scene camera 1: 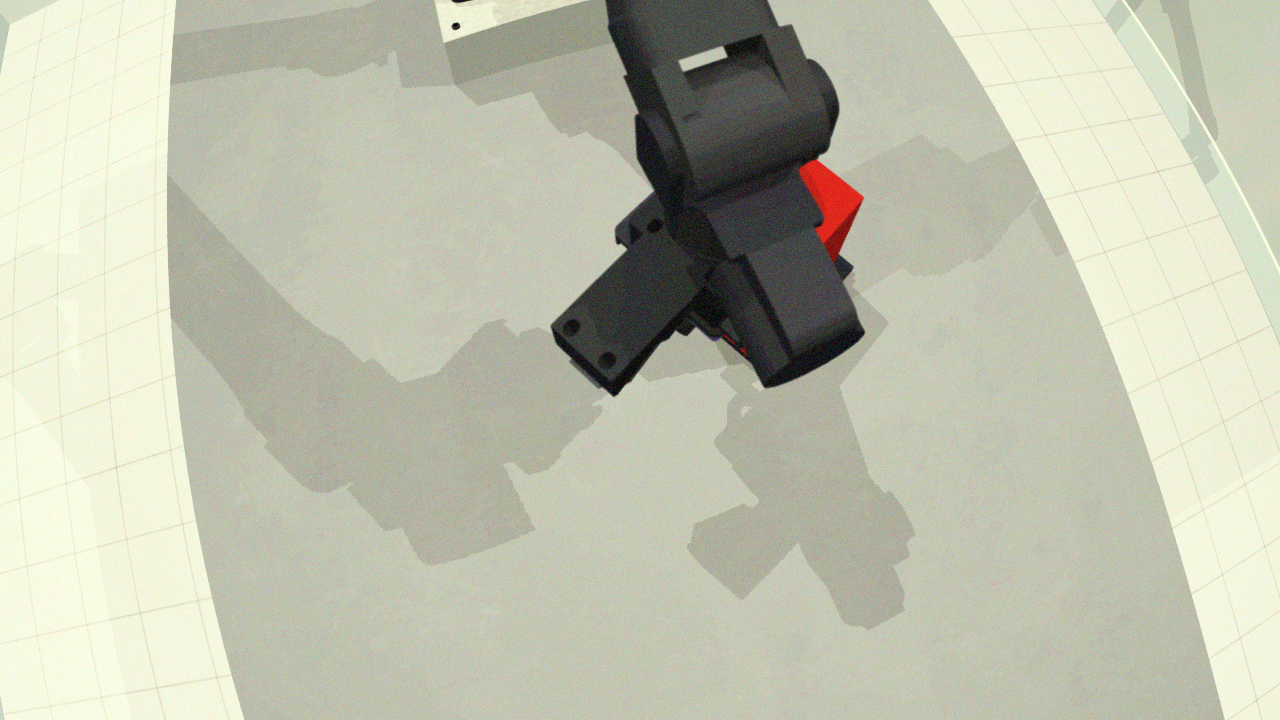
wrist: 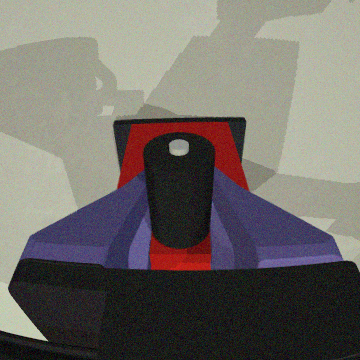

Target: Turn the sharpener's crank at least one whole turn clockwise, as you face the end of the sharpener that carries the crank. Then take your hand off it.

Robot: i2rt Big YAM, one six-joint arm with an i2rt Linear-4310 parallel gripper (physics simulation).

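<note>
The red sharpener stands on its dark base. In the scene view most of it is hidden behind the arm; a red corner shows to the right of it. The crank's black knob, with a pale round pin at its end, shows in the middle of the wrist view. My gripper is shut on the crank knob, one purple finger touching each side. In the scene view the fingertips and the knob are hidden under the gripper's dark body.
A pale plate on a grey block stands at the top edge of the scene view. White tiled borders run along the left and right sides of the grey surface. Arm shadows fall across it.
</note>
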